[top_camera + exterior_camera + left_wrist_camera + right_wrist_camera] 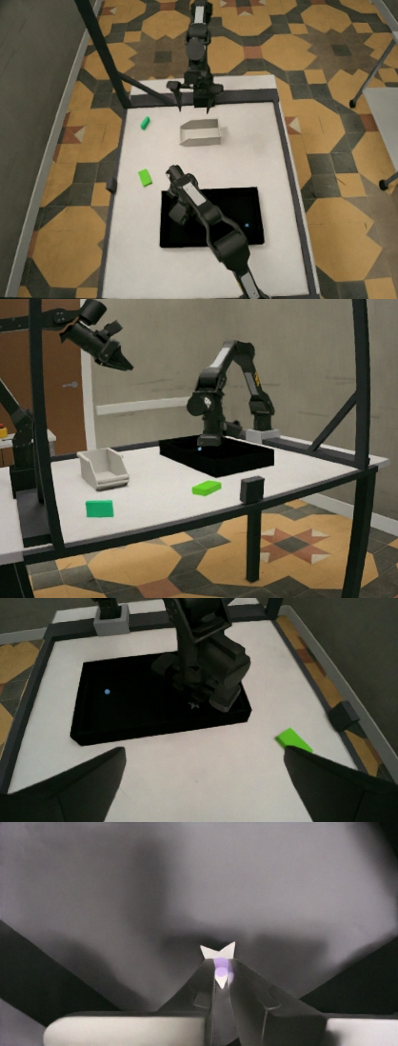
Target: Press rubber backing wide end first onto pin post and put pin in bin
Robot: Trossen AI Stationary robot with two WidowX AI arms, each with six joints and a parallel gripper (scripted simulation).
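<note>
The white star-shaped pin lies 3 cm below my right hand. Also, from my right hand: grey bin: 33 cm to the left, 9 cm ahead; then black tray: 7 cm ahead, 5 cm to the right, 2 cm below.
The white star-shaped pin lies 8 cm behind my left hand, 26 cm to the right of it and 32 cm below it. Also, from my left hand: grey bin (2 cm ahead, 7 cm to the left, 29 cm below); then black tray (1 cm behind, 31 cm to the right, 31 cm below).
</note>
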